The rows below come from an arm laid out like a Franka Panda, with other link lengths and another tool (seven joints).
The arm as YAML. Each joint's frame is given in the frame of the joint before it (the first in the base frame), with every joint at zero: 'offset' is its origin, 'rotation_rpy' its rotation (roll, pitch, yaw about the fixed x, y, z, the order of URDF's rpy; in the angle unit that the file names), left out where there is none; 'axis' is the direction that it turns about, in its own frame. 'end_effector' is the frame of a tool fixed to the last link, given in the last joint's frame.
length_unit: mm
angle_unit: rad
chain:
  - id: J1
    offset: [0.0, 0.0, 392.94]
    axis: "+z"
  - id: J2
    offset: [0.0, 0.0, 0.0]
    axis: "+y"
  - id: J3
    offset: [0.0, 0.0, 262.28]
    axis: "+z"
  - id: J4
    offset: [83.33, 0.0, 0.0]
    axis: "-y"
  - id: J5
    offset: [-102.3, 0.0, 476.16]
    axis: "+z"
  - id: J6
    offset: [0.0, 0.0, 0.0]
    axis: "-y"
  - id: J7
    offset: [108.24, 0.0, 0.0]
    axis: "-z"
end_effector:
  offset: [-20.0, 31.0, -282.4]
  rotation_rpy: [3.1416, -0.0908, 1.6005]
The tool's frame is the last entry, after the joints.
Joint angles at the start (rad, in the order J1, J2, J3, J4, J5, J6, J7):
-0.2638 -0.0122 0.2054 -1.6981 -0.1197 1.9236 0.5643
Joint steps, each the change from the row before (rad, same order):
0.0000 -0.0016 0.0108 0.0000 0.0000 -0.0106 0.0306
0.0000 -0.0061 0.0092 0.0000 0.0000 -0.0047 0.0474
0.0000 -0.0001 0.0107 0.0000 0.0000 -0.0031 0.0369
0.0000 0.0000 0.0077 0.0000 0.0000 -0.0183 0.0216
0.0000 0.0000 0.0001 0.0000 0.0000 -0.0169 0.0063
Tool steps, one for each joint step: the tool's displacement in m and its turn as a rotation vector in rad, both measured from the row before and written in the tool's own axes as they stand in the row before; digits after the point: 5 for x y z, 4 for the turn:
0.00597 -0.00524 -0.00037 0.0058 -0.0024 0.0208
0.00627 -0.00229 -0.00402 -0.0052 0.0016 0.0385
0.00671 -0.00388 -0.00003 0.0003 0.0007 0.0266
0.00168 -0.00672 0.00152 0.0133 -0.0095 0.0154
-0.00296 -0.00359 0.00160 0.0126 -0.0105 0.0074

